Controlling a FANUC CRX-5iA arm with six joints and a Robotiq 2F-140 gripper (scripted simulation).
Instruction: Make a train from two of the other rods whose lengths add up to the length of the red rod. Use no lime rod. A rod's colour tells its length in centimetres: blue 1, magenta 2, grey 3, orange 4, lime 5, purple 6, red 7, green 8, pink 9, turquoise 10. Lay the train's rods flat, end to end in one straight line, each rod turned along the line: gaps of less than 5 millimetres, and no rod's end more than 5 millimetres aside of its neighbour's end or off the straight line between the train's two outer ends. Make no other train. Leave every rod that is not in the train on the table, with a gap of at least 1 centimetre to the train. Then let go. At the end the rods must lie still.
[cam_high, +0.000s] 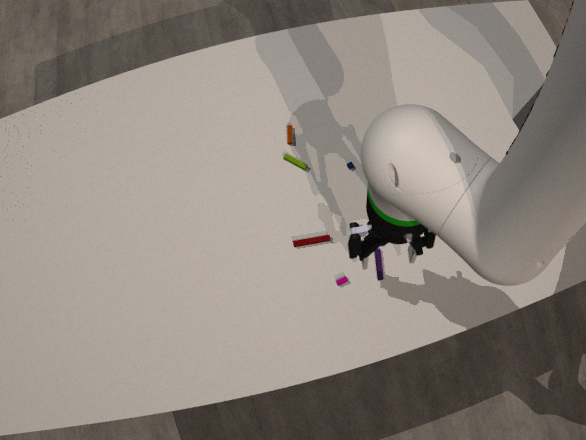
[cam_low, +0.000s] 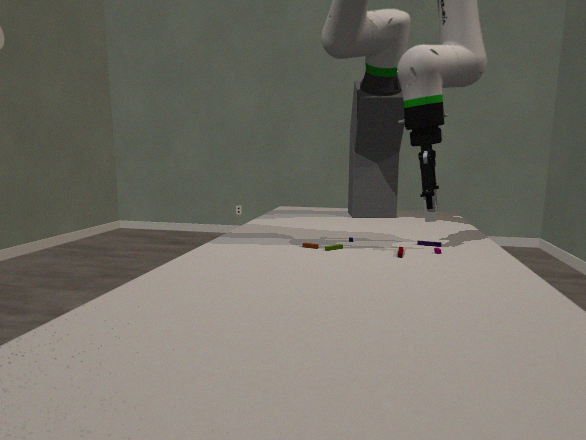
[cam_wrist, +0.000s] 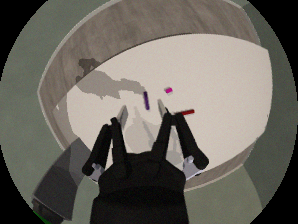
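My gripper is now 10 cm above the purple rod. The rest, counted from my hand: blue rod: 21 cm to the right, 10 cm below, 1 cm behind; then magenta rod: 10 cm below, 8 cm ahead, 1 cm to the left; then red rod: 11 cm ahead, 10 cm below, 8 cm to the right.
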